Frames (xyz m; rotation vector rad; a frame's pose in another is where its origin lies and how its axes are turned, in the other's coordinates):
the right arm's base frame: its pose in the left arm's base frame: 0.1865 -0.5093 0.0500 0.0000 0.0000 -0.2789
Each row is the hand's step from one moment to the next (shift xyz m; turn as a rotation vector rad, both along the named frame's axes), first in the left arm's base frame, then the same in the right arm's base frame.
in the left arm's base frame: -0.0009 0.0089 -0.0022 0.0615 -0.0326 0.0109
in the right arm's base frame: -0.0033 0.0083 -0.0022 0.0681 -0.0144 0.0109
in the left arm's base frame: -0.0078 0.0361 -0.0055 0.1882 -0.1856 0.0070
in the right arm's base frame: -0.0174 0.0326 -0.0055 0.2320 -0.1266 0.0070
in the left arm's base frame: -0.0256 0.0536 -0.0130 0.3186 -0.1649 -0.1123
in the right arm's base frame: -0.0394 0.0445 -0.0130 0.3517 -0.0708 -0.1123
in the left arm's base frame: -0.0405 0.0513 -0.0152 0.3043 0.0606 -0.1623
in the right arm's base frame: -0.0531 0.0382 -0.0152 0.2759 0.1420 -0.1623
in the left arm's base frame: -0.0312 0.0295 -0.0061 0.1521 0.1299 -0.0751
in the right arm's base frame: -0.0381 0.0198 -0.0061 0.1105 0.1668 -0.0751
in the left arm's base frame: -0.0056 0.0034 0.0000 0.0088 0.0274 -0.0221
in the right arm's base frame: -0.0063 0.0017 0.0000 0.0009 0.0288 -0.0221
